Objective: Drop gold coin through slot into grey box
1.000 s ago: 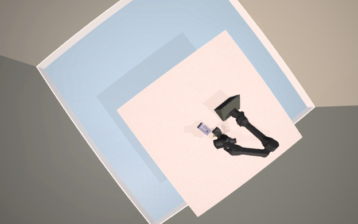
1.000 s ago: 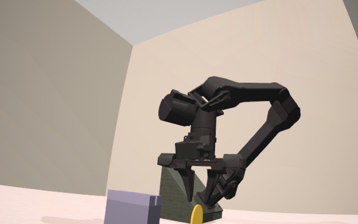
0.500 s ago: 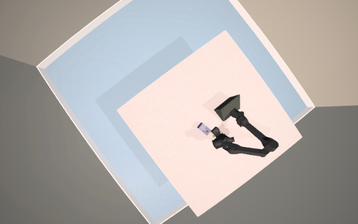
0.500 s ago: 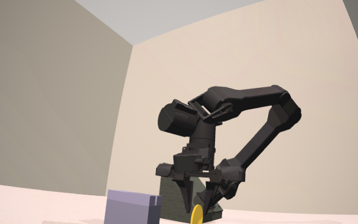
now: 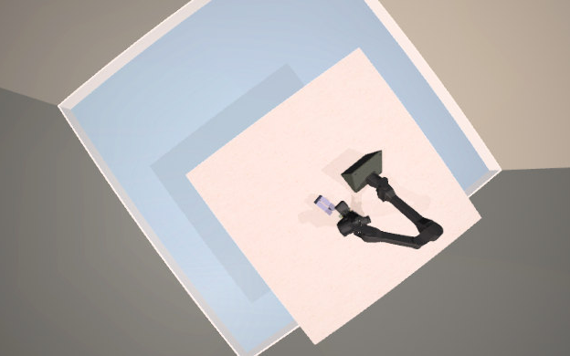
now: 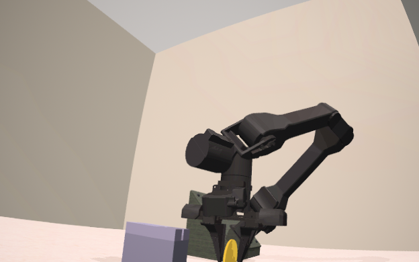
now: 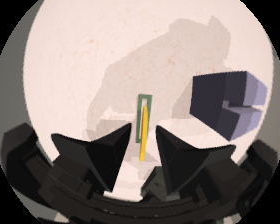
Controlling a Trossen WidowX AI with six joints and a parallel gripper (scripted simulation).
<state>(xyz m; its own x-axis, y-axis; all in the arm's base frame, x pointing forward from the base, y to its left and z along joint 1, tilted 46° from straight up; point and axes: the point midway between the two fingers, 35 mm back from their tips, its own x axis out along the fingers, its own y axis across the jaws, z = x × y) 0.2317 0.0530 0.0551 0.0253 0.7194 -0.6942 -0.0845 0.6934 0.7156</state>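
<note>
The gold coin lies 10 mm above my gripper tip.
</note>
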